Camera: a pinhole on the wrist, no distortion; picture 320 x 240 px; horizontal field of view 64.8 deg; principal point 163.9 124.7 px. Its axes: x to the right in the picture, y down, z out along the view. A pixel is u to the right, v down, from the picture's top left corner.
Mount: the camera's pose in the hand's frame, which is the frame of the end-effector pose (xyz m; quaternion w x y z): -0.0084 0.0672 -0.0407 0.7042 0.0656 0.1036 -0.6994
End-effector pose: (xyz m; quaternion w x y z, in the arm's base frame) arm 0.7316 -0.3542 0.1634 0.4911 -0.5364 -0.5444 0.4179
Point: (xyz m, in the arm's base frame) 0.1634 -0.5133 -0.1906
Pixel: 24 18
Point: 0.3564 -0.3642 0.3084
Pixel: 265 105
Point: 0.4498 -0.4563 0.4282
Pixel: outside the picture
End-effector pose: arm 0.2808 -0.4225 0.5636 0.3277 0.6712 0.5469 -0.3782
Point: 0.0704 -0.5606 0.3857
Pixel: 299 165
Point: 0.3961 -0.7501 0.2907
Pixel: 39 172
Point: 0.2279 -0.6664 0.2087
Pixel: 151 218
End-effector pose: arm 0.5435 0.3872 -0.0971 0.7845 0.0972 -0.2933 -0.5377
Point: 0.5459 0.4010 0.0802
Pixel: 69 196
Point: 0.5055 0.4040 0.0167
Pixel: 162 149
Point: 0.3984 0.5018 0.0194
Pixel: 187 18
